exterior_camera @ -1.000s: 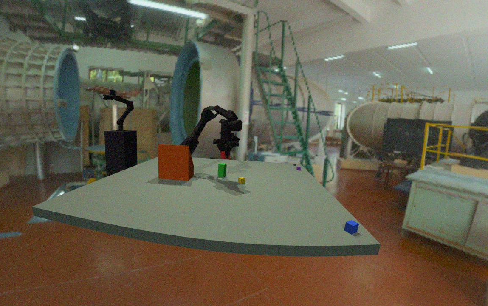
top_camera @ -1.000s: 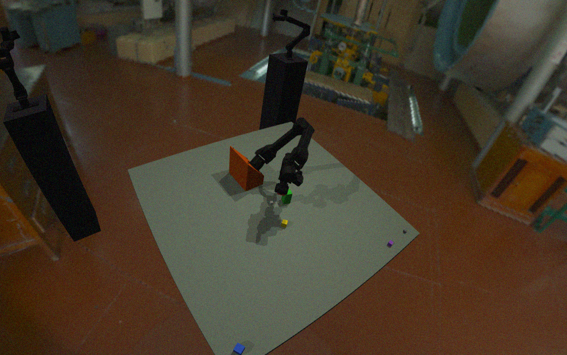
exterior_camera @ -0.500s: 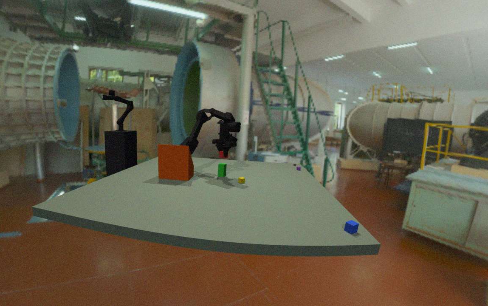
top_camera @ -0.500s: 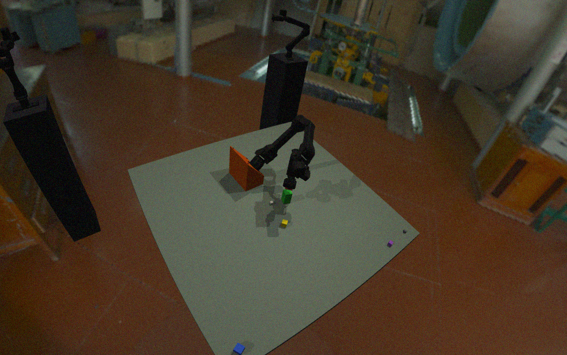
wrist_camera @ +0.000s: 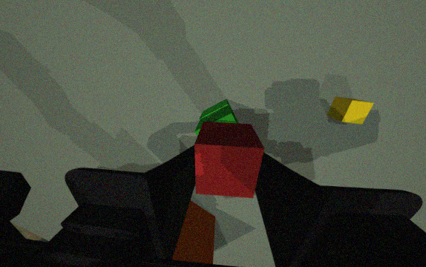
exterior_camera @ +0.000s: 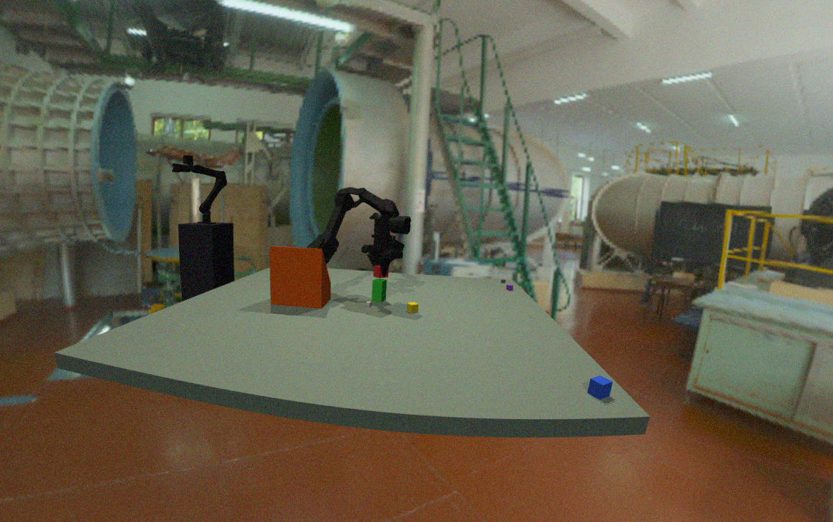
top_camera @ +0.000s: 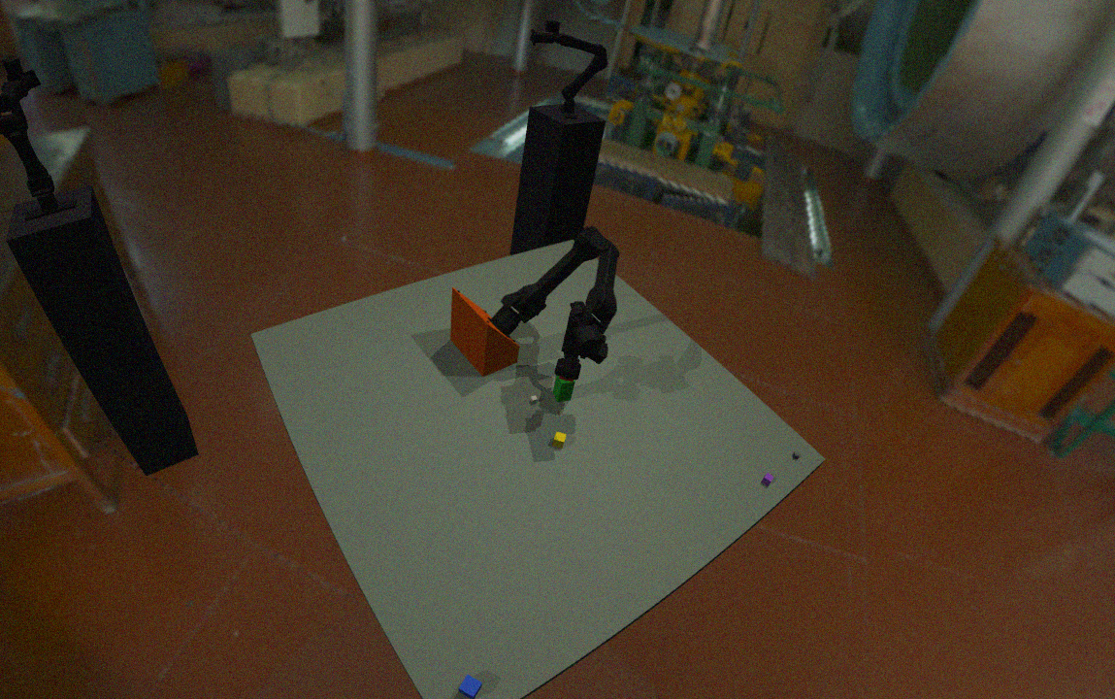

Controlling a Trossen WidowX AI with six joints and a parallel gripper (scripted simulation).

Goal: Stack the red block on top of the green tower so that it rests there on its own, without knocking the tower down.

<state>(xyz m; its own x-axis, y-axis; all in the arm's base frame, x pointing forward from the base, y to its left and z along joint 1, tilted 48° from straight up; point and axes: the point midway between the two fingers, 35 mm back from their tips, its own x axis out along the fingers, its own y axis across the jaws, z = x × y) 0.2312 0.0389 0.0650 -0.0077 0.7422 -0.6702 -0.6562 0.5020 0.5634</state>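
My gripper tip is now 30 mm past the tiny white cube, 80 mm to the left of it and 90 mm above it. Round my gripper tip: purple cube (560 mm ahead, 300 mm to the left, 90 mm below); red block (10 mm above); yellow cube (130 mm ahead, 110 mm to the right, 80 mm below).
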